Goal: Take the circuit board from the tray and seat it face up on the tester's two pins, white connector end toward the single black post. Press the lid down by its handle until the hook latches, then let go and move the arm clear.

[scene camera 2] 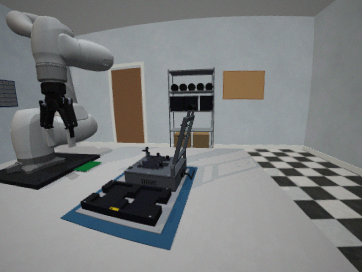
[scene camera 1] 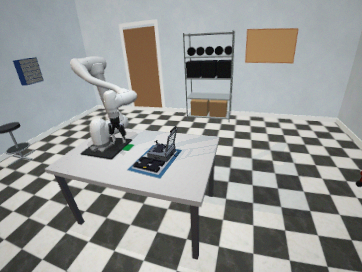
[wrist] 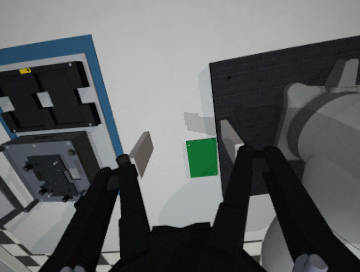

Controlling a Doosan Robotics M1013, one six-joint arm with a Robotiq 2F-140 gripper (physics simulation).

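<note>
A plain green board lies flat on the table, outside the tray, close beside the robot's black base plate. No white connector shows on its upper side. My gripper is open and empty, above the table near the green board. In the wrist view the board shows between the fingers, nearer the right one. The black tray holds no green board. The grey tester stands beside it, its lid raised. Small black posts stand on the tester.
The black base plate borders the green board on the arm's side. The tester and tray stand on a blue-edged mat. The raised lid reaches well above the tester. A shelf rack stands by the far wall.
</note>
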